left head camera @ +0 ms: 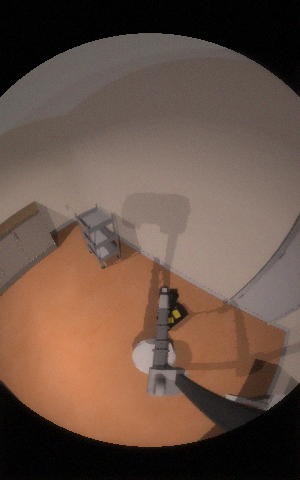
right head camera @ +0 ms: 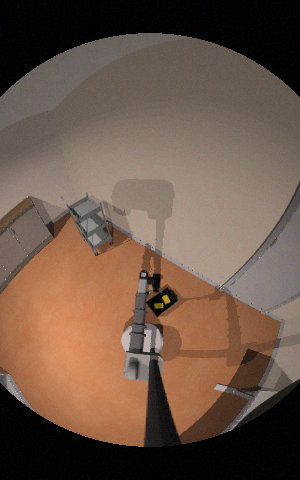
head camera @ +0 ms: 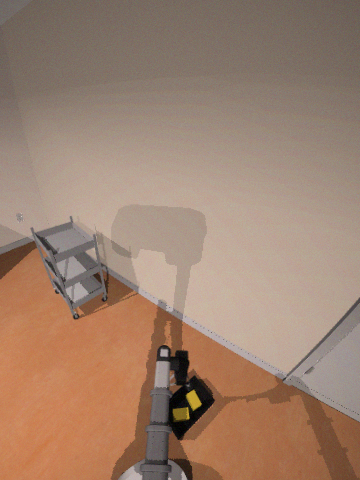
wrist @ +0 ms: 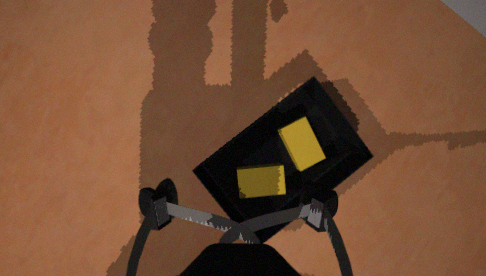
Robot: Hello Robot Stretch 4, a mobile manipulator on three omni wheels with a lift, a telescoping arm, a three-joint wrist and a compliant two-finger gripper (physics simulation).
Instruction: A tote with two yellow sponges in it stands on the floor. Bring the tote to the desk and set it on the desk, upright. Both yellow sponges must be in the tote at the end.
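Places are measured from the robot's base along level axes (x left, y ahead, z down), in centimetres.
Where they show: gripper, fingertip midpoint: [left head camera: 168, 308] [right head camera: 154, 293] [head camera: 177, 388] [wrist: 238, 196].
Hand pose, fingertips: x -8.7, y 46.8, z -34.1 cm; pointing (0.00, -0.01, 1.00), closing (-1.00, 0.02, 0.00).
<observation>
After its pixels a point has its place.
The black tote [head camera: 185, 430] {z 2.4, x -16.9, y 34.3 cm} [left head camera: 182, 313] {z 2.4, x -31.1, y 51.4 cm} [right head camera: 173, 294] {z -6.2, x -30.7, y 54.7 cm} [wrist: 322, 105] {z -1.1, x -26.6, y 59.0 cm} stands upright on the floor, turned at an angle to my arm. Two yellow sponges lie in it: one sponge [head camera: 193, 400] {z -2.0, x -22.0, y 49.8 cm} [left head camera: 176, 314] {z -2.0, x -22.8, y 48.9 cm} [right head camera: 166, 299] {z -2.1, x -23.1, y 49.5 cm} [wrist: 302, 144] {z -2.1, x -22.2, y 50.4 cm} and a second sponge [head camera: 181, 414] {z -2.0, x -14.0, y 41.7 cm} [right head camera: 158, 305] {z -2.1, x -14.2, y 41.8 cm} [wrist: 261, 181] {z -2.1, x -13.7, y 42.2 cm} nearer my base. My gripper [wrist: 238, 196] {z -34.1, x -8.7, y 46.8 cm} is open and points down above the tote's near left corner. In the wrist view its right finger overlaps the tote's near edge and its left finger is over floor. Nothing is between the fingers. I cannot make out a desk for certain.
A grey three-shelf cart [head camera: 75, 249] {z -68.1, x 72.8, y 119.8 cm} [left head camera: 97, 218] {z -63.5, x 85.7, y 138.2 cm} [right head camera: 86, 206] {z -63.5, x 89.1, y 140.6 cm} stands by the wall at the back left. A cabinet [left head camera: 20, 245] [right head camera: 22, 235] {z -49.9, x 216.0, y 93.0 cm} with a brown top is at the far left. A wall runs behind the tote, with a grey door [head camera: 337, 362] {z -44.6, x -106.2, y 55.8 cm} [left head camera: 270, 285] {z -62.9, x -114.0, y 50.8 cm} at the right.
</observation>
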